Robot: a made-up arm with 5 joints. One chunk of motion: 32 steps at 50 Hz.
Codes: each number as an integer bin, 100 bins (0 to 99) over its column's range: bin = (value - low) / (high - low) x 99, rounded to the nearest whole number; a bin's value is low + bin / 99 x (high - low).
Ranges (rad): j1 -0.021..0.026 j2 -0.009..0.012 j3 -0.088..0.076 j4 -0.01..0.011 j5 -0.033..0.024
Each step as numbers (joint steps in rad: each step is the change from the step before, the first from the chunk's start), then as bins.
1 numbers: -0.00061 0.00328 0.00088 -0.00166 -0.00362
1 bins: 43 58 54 39 51
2 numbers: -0.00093 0.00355 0.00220 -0.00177 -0.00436
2 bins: 42 59 54 39 50
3 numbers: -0.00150 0.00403 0.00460 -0.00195 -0.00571
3 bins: 41 61 56 38 47
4 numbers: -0.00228 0.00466 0.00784 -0.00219 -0.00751
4 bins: 39 64 58 37 44
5 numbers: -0.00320 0.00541 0.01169 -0.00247 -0.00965
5 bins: 37 68 60 35 41
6 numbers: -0.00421 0.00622 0.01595 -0.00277 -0.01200
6 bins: 35 72 63 34 36
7 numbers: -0.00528 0.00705 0.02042 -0.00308 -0.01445
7 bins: 33 76 65 33 32
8 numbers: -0.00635 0.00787 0.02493 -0.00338 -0.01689
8 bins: 31 80 68 31 28
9 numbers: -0.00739 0.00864 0.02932 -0.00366 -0.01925
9 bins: 29 83 71 30 24
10 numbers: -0.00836 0.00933 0.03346 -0.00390 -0.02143
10 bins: 27 86 73 29 20
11 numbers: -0.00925 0.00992 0.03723 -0.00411 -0.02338
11 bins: 25 89 76 28 17
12 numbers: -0.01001 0.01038 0.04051 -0.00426 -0.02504
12 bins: 23 91 78 27 14
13 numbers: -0.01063 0.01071 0.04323 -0.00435 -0.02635
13 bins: 22 93 79 27 12
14 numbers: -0.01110 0.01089 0.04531 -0.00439 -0.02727
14 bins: 21 94 80 26 10
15 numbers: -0.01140 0.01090 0.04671 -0.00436 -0.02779
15 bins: 20 94 81 27 9
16 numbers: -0.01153 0.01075 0.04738 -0.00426 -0.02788
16 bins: 20 93 82 27 9
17 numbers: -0.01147 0.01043 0.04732 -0.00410 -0.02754
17 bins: 20 92 82 28 9
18 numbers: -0.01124 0.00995 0.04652 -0.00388 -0.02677
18 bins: 21 89 81 29 11
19 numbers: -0.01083 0.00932 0.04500 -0.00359 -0.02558
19 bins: 21 86 80 30 13
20 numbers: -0.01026 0.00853 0.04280 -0.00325 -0.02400
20 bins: 23 83 79 32 16
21 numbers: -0.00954 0.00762 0.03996 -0.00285 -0.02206
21 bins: 24 78 77 34 19
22 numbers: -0.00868 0.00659 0.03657 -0.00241 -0.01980
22 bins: 26 73 75 36 23
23 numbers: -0.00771 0.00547 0.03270 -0.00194 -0.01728
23 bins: 28 68 73 38 27
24 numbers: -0.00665 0.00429 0.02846 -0.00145 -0.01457
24 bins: 30 63 70 40 32
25 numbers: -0.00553 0.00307 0.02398 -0.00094 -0.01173
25 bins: 33 57 68 43 37
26 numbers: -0.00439 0.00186 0.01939 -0.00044 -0.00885
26 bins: 35 51 65 45 42
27 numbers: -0.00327 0.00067 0.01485 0.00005 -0.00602
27 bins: 37 46 62 47 47
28 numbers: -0.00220 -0.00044 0.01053 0.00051 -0.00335
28 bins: 40 40 59 50 51
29 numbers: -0.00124 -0.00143 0.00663 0.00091 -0.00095
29 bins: 42 36 57 51 56
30 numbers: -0.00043 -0.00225 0.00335 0.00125 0.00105
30 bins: 43 32 55 53 59
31 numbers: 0.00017 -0.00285 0.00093 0.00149 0.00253
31 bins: 45 29 54 54 62
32 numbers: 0.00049 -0.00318 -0.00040 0.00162 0.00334
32 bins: 45 27 53 55 63
